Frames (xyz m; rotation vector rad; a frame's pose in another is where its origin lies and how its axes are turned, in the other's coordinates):
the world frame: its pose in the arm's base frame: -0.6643 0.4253 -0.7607 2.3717 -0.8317 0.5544
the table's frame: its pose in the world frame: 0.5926 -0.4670 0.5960 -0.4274 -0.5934 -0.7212
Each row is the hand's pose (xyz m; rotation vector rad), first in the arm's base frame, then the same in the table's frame.
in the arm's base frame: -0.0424 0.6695 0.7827 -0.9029 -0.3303 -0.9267
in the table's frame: -1.0158 1.0199 -1.3095 -2.6043 -1.4144 0.5342
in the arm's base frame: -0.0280 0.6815 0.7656 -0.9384 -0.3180 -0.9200
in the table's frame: -1.0016 0.9996 -1.3149 -2.6403 -1.4237 0.5291
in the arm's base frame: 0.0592 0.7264 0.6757 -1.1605 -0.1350 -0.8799
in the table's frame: -0.9102 0.9054 -1.3366 2.6912 1.3170 -0.3267
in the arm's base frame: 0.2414 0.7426 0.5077 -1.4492 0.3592 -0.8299
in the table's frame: -0.6994 0.7741 -1.3404 2.5038 0.9608 0.2252
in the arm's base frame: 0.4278 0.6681 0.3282 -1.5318 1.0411 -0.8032
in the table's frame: -0.4501 0.6934 -1.2783 2.2749 0.5819 0.9056
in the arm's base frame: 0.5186 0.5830 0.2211 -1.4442 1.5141 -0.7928
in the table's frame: -0.3054 0.6710 -1.2039 2.0831 0.3377 1.3562
